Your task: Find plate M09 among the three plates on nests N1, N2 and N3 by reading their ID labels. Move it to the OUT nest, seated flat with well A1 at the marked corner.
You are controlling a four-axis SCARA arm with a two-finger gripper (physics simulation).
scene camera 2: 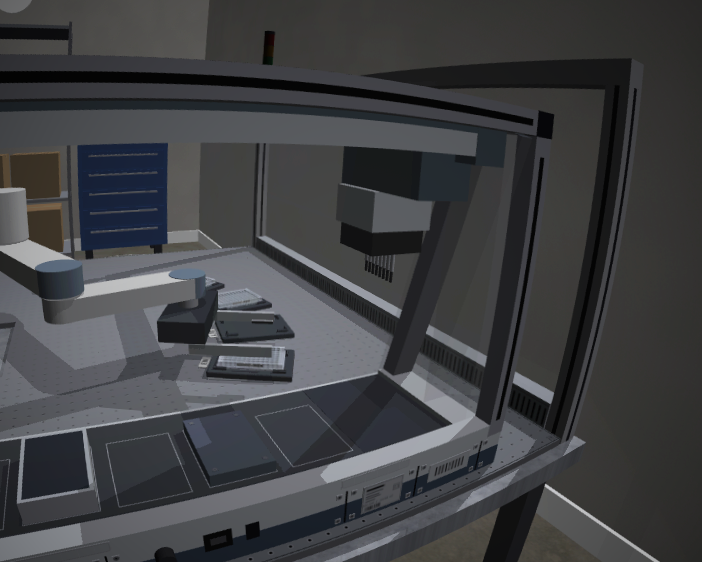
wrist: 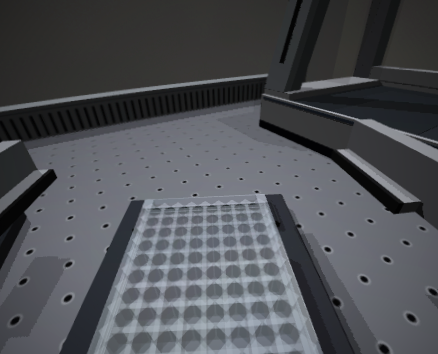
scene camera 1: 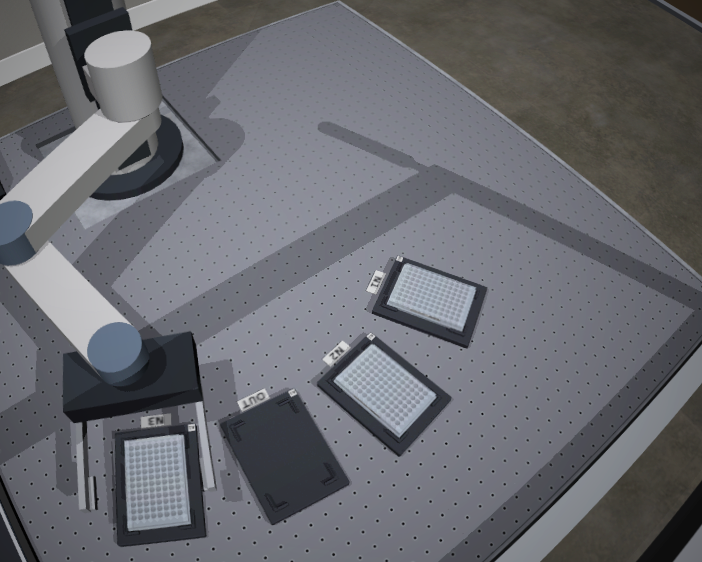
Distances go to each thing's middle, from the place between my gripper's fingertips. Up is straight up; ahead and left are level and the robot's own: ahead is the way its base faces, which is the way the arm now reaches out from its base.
Now: hand 6 cm above the black N3 nest [scene camera 1: 197, 529], 4 cm past it and 2 cm to the right of it. From my hand the other things lie so: N2 nest [scene camera 1: 397, 445] (36 cm to the left, 6 cm below, 3 cm ahead); dark OUT nest [scene camera 1: 289, 465] (19 cm to the left, 6 cm below, 2 cm ahead); N1 nest [scene camera 1: 381, 309] (53 cm to the left, 6 cm below, 4 cm behind).
